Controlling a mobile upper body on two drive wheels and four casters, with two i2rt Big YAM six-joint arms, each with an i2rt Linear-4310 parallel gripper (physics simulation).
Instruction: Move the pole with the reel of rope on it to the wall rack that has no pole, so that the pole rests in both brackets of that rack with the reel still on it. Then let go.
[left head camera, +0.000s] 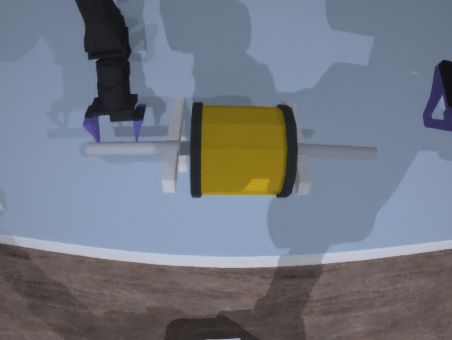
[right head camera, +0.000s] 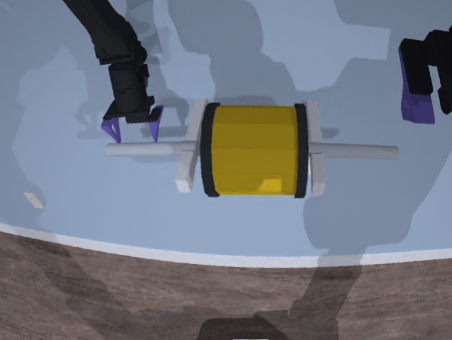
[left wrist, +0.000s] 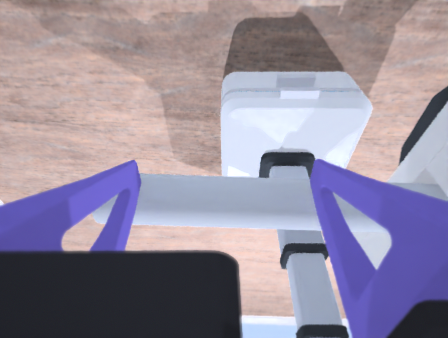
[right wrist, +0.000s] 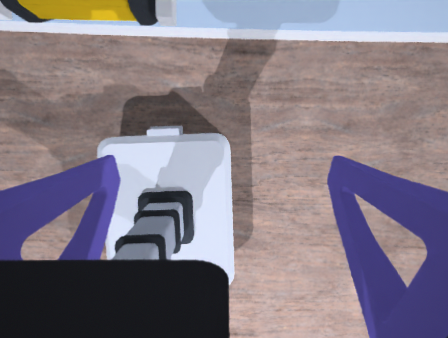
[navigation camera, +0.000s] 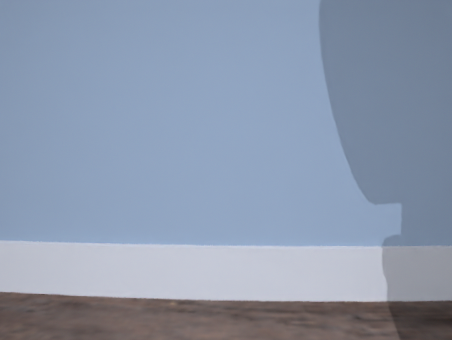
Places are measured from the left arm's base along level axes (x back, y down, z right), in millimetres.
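Pixels of known places: left gripper, fingertip midpoint: (left head camera: 117, 140) (right head camera: 137, 141) (left wrist: 225, 170); right gripper, fingertip midpoint: (right head camera: 442, 116) (right wrist: 223, 167).
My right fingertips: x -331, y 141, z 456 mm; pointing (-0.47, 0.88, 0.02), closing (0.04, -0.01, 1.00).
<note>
Ahead of a thing's pixels: the offset from my right fingertips to its top centre. "pt": to the spot under its first point. Level surfaces: height alone.
The grey pole @[pt dx -284, dy +349, dz -426 mm] (left head camera: 132, 148) (right head camera: 150, 148) (left wrist: 225, 201) lies level across the two white brackets @[pt dx -219, dy +350, dz -342 mm] (left head camera: 170, 172) (right head camera: 185, 172) of a wall rack. The yellow reel with black rims @[dx -286, dy +266, dz -201 mm] (left head camera: 242, 150) (right head camera: 255, 150) (right wrist: 82, 9) is on the pole between the brackets. My left gripper (left head camera: 117, 140) (right head camera: 137, 141) (left wrist: 225, 170) is open and empty at the pole's left part, its fingertips side by side along the pole. My right gripper (right wrist: 223, 167) is open and empty, off to the right of the pole's right end in the head views. The rack without a pole does not show.
The blue wall (left head camera: 100, 200) (navigation camera: 150, 125) meets a white baseboard @[pt dx -423, dy +1201, dz -187 mm] (left head camera: 225, 261) (navigation camera: 200, 272) and brown wood floor @[dy +1269 mm] (left head camera: 375, 295) (right wrist: 300, 90). A wall plate @[dx -492, dy +811, dz -1199 mm] (right head camera: 34, 200) is at the lower left. My white base (left wrist: 290, 120) (right wrist: 210, 165) and grey column (left wrist: 312, 290) show in the wrist views.
</note>
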